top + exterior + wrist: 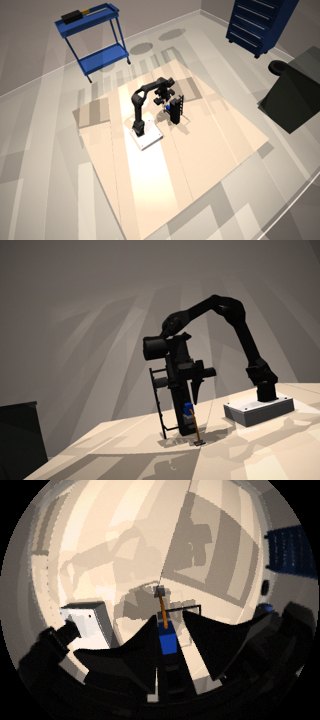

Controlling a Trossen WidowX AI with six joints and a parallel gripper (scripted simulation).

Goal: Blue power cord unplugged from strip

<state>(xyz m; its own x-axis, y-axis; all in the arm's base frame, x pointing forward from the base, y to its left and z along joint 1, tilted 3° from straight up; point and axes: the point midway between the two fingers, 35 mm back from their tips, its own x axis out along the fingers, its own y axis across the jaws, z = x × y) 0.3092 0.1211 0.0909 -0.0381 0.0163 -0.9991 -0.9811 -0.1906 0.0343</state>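
Right now my gripper tip is 10 mm short of the blue plug, 70 mm to the left of it and 10 mm above it. The rest, counted from my gripper tip: grey foot 10 mm behind, 10 mm to the left, 120 mm below.
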